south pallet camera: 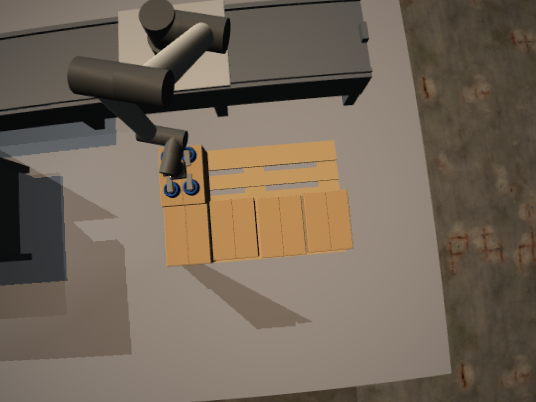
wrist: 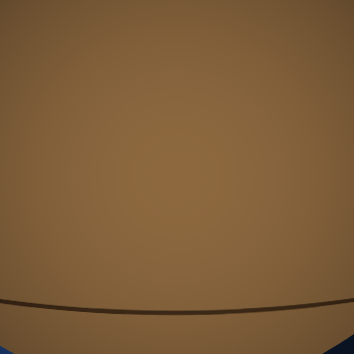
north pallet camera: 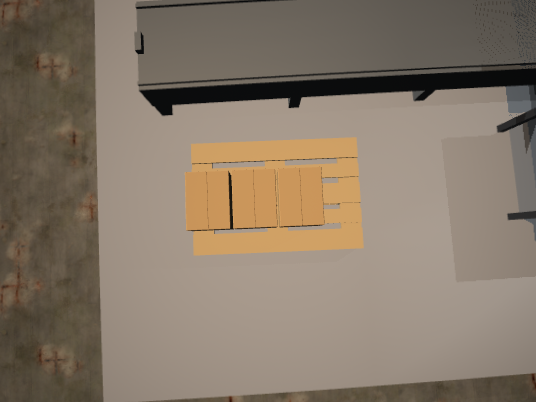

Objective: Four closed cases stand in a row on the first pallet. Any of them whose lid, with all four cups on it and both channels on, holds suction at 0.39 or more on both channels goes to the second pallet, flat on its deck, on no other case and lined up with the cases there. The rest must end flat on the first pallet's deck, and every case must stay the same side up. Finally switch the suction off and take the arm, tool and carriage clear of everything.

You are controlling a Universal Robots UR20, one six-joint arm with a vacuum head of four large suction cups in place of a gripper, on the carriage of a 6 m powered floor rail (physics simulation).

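Places are measured from the arm's base along level axes (x back, y down, z right), in centimetres.
Pixels of known places: hand, tool point: (wrist: pixel 171 251).
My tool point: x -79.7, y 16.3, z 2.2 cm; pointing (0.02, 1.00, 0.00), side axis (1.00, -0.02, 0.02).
Observation:
Ahead of a thing's pixels: the offset from my tool point to its top centre.
Three closed cases (north pallet camera: pixel 207 201) (north pallet camera: pixel 254 198) (north pallet camera: pixel 301 196) stand in a row on the first pallet (north pallet camera: pixel 275 150); bare deck shows at the row's right end. In the south view four closed cases @[dz -0.2, dx -39.7, dy +1.7 cm] (south pallet camera: pixel 187 235) @[dz -30.4, dx -38.5, dy +1.7 cm] (south pallet camera: pixel 234 229) @[dz -60.7, dx -39.7, dy +1.7 cm] (south pallet camera: pixel 281 226) @[dz -91.0, dx -39.1, dy +1.7 cm] (south pallet camera: pixel 328 221) stand along the lower side of the second pallet (south pallet camera: pixel 280 150). My vacuum head (south pallet camera: pixel 180 171) has its cups on the lid of a fifth case @[dz -0.2, dx -1.5, dy -2.4 cm] (south pallet camera: pixel 199 171) (wrist: pixel 177 150), upright at the upper left end, squared with the row case below it. The two edges look touching or nearly so. Its underside is hidden, and the suction state does not show.
The dark rail (north pallet camera: pixel 325 45) (south pallet camera: pixel 300 45) runs behind both pallets, with the pale carriage (south pallet camera: pixel 210 75) and the arm (south pallet camera: pixel 120 80) at its left in the south view. A dark framed structure (south pallet camera: pixel 10 210) stands far left in that view.

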